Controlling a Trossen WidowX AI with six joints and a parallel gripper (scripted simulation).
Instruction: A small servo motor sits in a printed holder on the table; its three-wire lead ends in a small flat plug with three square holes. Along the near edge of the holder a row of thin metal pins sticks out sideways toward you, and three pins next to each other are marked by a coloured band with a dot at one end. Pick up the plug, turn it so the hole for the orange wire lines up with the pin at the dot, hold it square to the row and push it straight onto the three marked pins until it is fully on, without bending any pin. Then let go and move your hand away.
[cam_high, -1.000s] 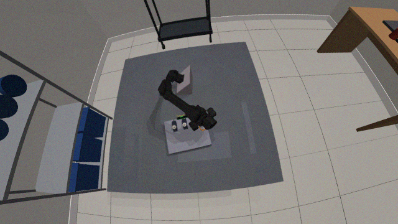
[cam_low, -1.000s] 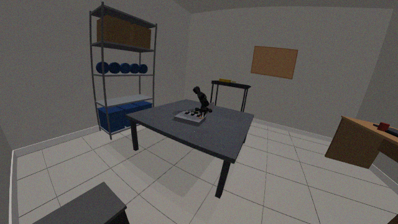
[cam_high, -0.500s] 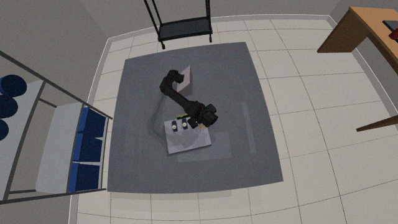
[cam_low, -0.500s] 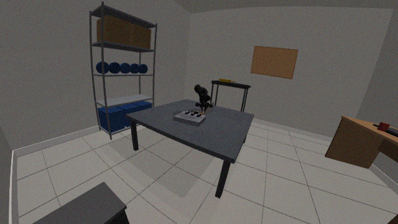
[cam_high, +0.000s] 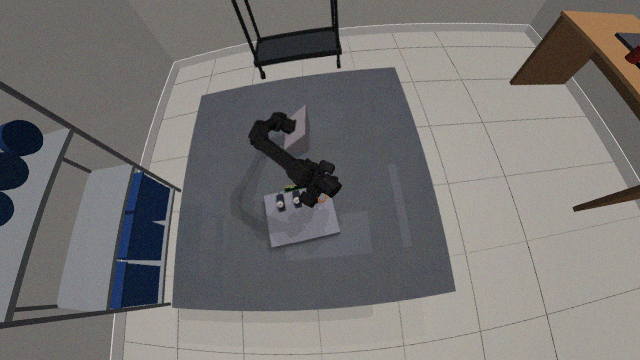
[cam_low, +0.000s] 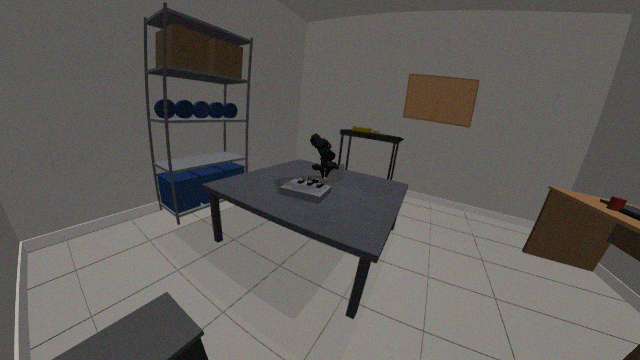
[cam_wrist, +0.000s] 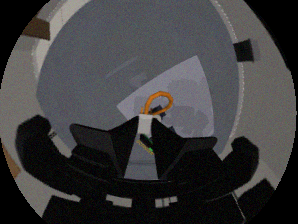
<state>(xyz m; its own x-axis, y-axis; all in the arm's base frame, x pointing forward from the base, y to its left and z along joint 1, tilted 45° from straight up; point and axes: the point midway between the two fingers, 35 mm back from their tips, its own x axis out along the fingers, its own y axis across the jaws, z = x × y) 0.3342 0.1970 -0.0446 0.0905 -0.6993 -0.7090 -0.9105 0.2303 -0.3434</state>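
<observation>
My gripper tip is now 130 mm to the left of the green band, 40 mm above it and 20 mm past it.
</observation>
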